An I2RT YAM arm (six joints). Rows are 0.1 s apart.
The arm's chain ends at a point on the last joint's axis. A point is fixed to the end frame.
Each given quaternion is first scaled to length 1.
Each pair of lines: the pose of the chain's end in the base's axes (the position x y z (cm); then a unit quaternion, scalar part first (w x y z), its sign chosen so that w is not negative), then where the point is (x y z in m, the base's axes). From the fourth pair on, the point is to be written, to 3 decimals.
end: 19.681, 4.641, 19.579, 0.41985, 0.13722, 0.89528, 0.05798
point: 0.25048 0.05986 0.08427
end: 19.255, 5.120, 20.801, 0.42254, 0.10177, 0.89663, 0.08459
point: 0.24646 0.07116 0.09758
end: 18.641, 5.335, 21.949, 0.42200, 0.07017, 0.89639, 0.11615
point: 0.23954 0.08108 0.11037
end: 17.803, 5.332, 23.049, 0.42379, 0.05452, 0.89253, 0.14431
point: 0.231 0.088 0.123
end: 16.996, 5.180, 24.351, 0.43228, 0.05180, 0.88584, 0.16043
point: 0.225 0.090 0.139
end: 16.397, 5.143, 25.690, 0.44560, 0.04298, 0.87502, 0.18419
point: 0.222 0.095 0.156
